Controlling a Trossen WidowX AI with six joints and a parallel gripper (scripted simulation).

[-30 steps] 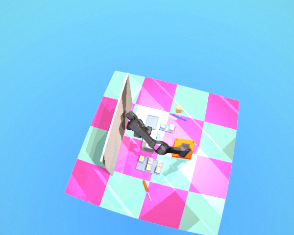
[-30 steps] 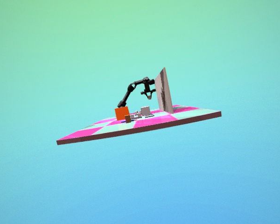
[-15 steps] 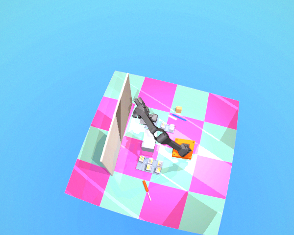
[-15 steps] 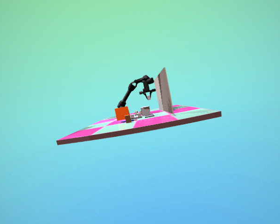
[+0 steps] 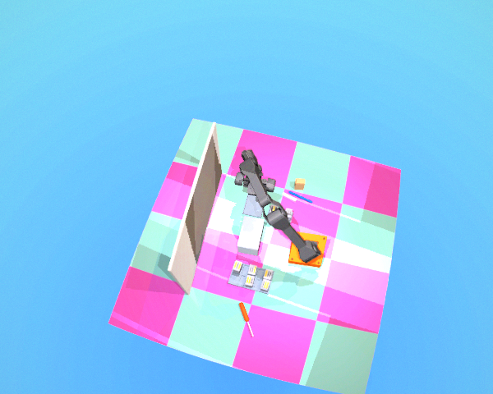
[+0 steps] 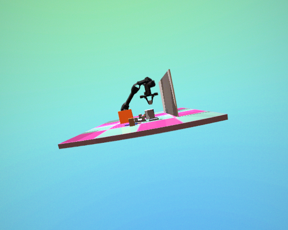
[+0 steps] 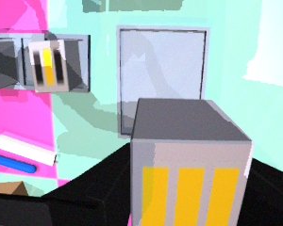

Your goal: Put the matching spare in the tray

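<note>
The pale blue tray is 16 cm below my gripper tip. Also, from my gripper tip: blue pen 23 cm behind, 9 cm to the right, 16 cm below; tan cube 22 cm behind, 15 cm to the right, 13 cm below; mounted unit 1 cm behind, 20 cm to the left, 12 cm below.
</note>
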